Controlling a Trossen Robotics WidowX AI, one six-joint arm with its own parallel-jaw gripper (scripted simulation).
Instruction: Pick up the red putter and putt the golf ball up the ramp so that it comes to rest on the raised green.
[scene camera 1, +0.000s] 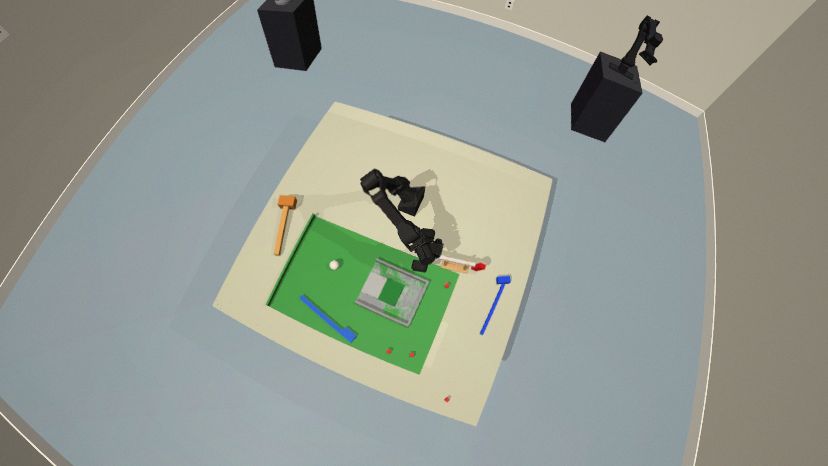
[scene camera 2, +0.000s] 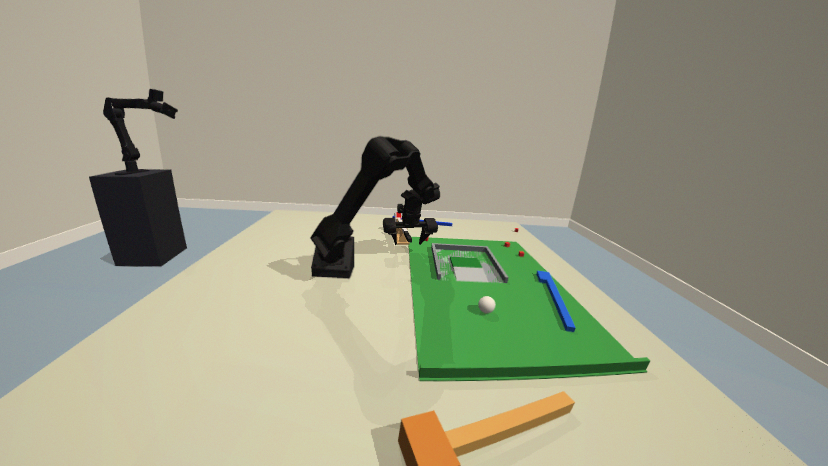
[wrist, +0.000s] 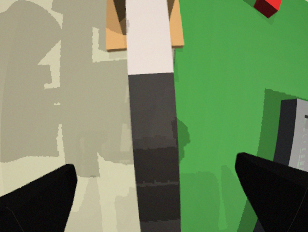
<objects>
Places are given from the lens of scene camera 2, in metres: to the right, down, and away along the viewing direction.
my gripper (scene camera 2: 407, 244): -0.02, 0.04, 1.01
green mat (scene camera 2: 525, 327): 0.27, 0.23, 0.65
</objects>
